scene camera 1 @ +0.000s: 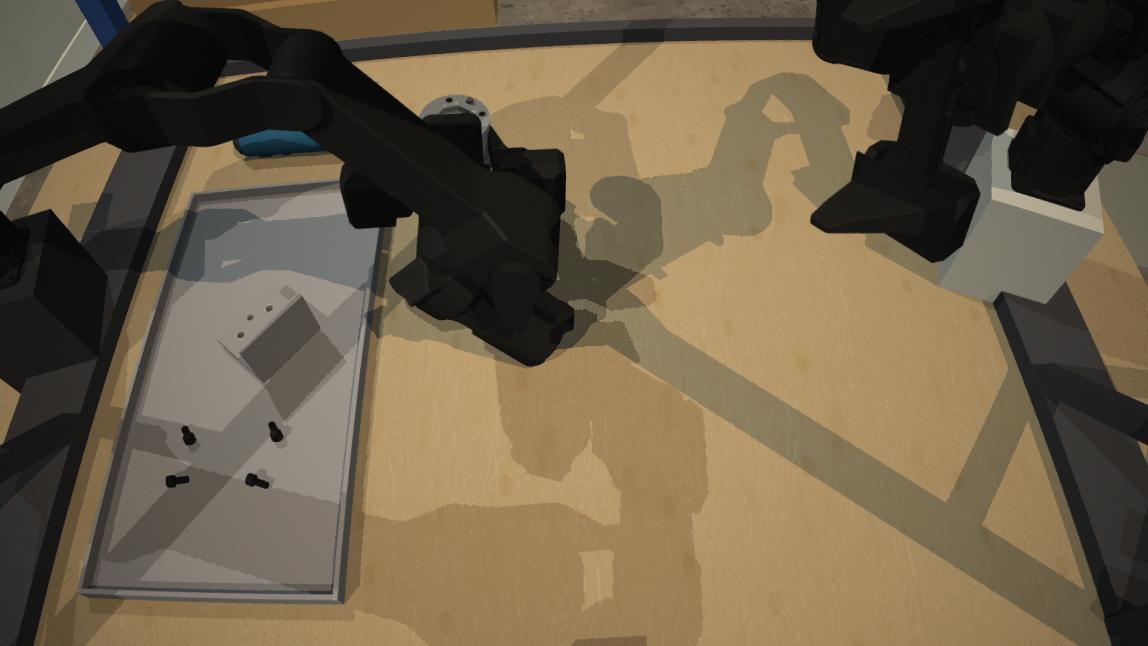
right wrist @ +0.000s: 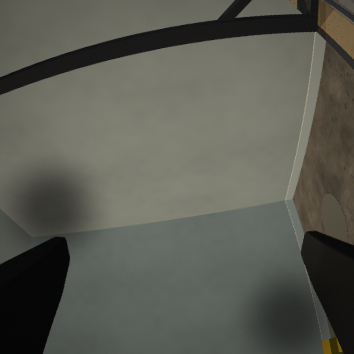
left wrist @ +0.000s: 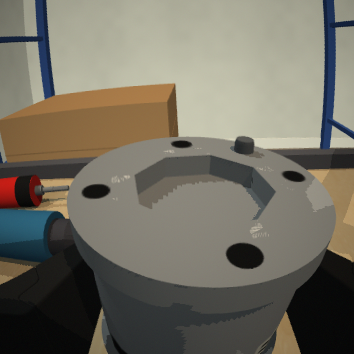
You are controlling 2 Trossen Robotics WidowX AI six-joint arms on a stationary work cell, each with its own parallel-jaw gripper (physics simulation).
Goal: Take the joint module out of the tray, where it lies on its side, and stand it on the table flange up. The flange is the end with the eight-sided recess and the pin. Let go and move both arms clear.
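Places are measured from the left arm's base along level axes (x ahead, y left, z up), in metres.
Pixels of known places: left gripper, between the fingertips: (left wrist: 191, 241); right gripper, between the fingertips: (scene camera 1: 833, 134) (right wrist: 188, 248); right arm's base, origin of its link: (scene camera 1: 1046, 175).
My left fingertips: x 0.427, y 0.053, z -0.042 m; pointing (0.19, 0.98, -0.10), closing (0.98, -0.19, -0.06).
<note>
Behind a point stands the place of what it marks.
The grey joint module (scene camera 1: 473, 106) @(y 0.045, x 0.446, z -0.010 m) (left wrist: 200, 300) @(y 0.003, x 0.417, z -0.015 m) is upright in my left gripper, beyond the upper right corner of the tray (scene camera 1: 212, 596) @(y -0.295, x 0.155, z -0.106 m) in scene camera 1. Its flange faces up, with the eight-sided recess, several holes and the pin showing in the left wrist view. My left gripper (left wrist: 191, 241) @(y 0.053, x 0.427, z -0.042 m) is shut on the module's body, below the flange, with a black finger on each side. The module's foot is mostly hidden, so I cannot tell whether it touches the table. My right gripper (right wrist: 188, 248) @(y -0.293, x 0.553, z 0.220 m) is open and empty, far from the module, at the upper right in scene camera 1.
A grey block with holes (scene camera 1: 276, 337) @(y -0.099, x 0.235, z -0.078 m) and several black screws (scene camera 1: 188, 436) @(y -0.153, x 0.140, z -0.107 m) lie in the tray. A blue cylinder (scene camera 1: 280, 143) @(y 0.167, x 0.243, z -0.095 m) (left wrist: 27, 234) @(y 0.146, x 0.329, z -0.088 m) and a red tool (left wrist: 17, 191) @(y 0.245, x 0.287, z -0.097 m) lie left of the module. A pale box (scene camera 1: 1031, 249) @(y -0.229, x 0.868, z -0.040 m) stands by the right arm.
</note>
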